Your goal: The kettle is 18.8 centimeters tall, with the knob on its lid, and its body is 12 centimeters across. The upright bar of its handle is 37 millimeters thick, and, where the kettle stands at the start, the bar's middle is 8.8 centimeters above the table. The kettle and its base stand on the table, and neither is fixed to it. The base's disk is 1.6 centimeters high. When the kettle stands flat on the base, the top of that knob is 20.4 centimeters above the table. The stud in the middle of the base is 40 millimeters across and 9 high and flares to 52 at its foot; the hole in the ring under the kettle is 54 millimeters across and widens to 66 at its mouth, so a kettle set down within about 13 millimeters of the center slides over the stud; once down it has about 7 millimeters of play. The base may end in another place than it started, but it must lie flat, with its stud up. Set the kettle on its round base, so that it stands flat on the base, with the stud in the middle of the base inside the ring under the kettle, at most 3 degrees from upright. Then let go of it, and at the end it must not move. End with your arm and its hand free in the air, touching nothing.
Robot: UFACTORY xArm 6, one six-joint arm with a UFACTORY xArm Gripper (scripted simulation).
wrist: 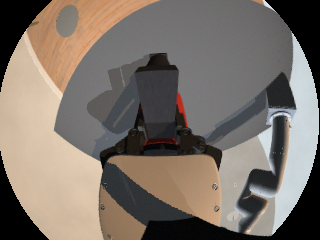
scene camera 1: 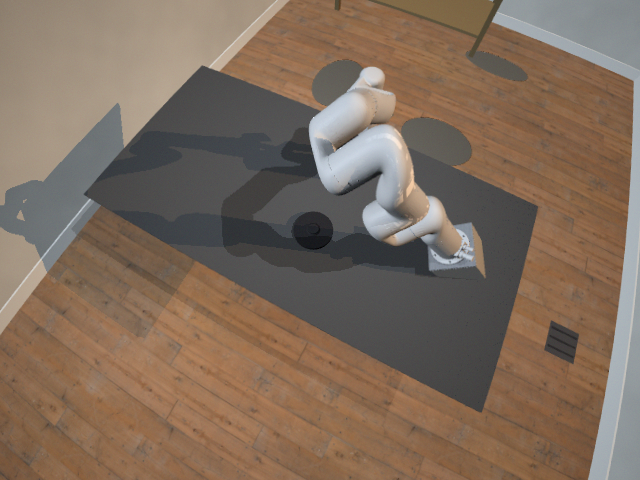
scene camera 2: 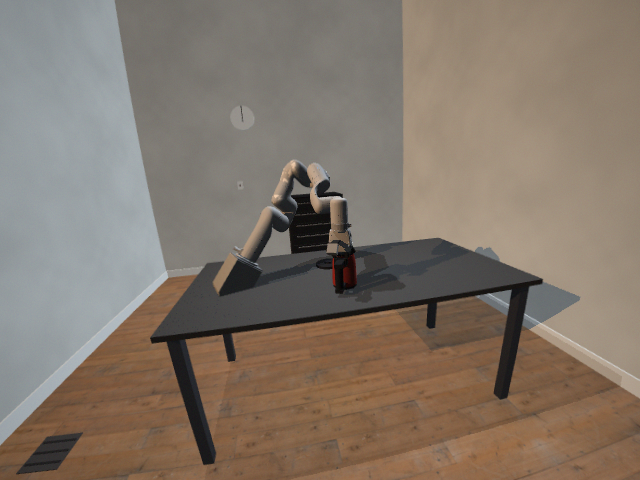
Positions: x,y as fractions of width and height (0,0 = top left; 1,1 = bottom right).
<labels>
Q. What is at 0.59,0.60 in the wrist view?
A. My gripper.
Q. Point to a round black base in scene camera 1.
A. At 0.49,0.48
</labels>
